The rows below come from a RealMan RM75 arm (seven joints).
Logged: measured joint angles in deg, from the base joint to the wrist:
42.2, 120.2, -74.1, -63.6, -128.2, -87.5, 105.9
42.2, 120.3, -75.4, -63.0, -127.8, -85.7, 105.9
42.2, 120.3, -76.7, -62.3, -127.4, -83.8, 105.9
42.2, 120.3, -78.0, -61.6, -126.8, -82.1, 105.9
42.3, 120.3, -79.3, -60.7, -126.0, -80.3, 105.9
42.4, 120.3, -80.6, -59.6, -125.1, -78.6, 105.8
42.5, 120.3, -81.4, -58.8, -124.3, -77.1, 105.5
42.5, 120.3, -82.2, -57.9, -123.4, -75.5, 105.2
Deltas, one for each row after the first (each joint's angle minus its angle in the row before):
0.0, 0.1, -1.3, 0.6, 0.4, 1.8, 0.0
0.0, 0.0, -1.3, 0.7, 0.4, 1.9, 0.0
0.0, 0.0, -1.3, 0.7, 0.6, 1.7, 0.0
0.1, 0.0, -1.3, 0.9, 0.8, 1.8, 0.0
0.1, 0.0, -1.3, 1.1, 0.9, 1.7, -0.1
0.1, 0.0, -0.8, 0.8, 0.8, 1.5, -0.3
0.0, 0.0, -0.8, 0.9, 0.9, 1.6, -0.3

